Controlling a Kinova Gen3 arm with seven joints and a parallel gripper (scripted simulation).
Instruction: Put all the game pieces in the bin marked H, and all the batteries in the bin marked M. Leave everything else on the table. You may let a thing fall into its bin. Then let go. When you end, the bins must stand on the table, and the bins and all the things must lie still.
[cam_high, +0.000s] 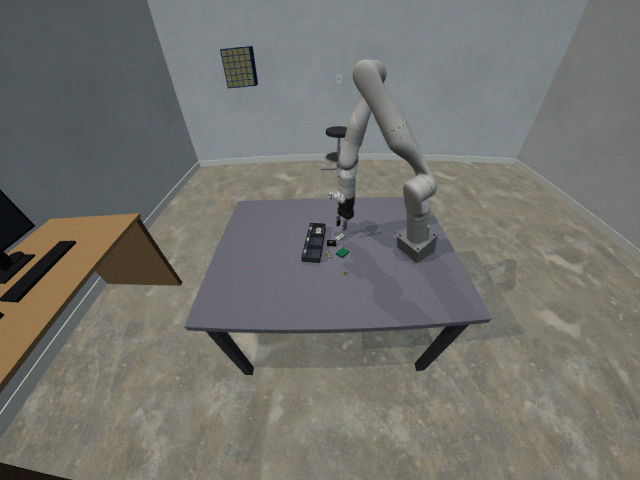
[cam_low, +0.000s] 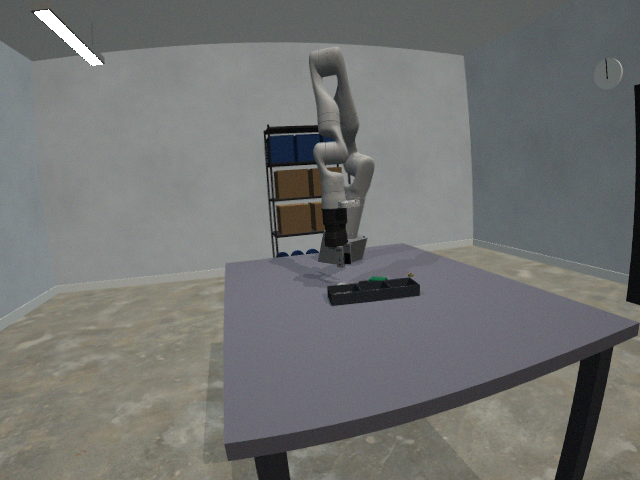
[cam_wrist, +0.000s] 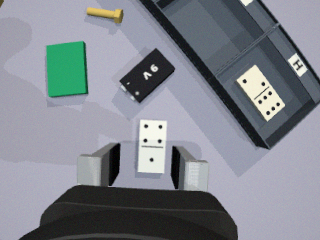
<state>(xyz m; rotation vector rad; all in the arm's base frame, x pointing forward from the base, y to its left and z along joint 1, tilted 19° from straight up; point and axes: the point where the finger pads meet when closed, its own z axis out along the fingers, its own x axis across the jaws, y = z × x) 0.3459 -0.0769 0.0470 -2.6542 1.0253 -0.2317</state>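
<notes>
My gripper is now 10 mm short of the white domino and 80 mm above it. Round my hand: cream domino (120 mm ahead, 20 mm to the right, 70 mm below); green flat piece (20 mm behind, 110 mm to the left, 80 mm below); black 9-volt battery (30 mm ahead, 50 mm to the left, 80 mm below).
</notes>
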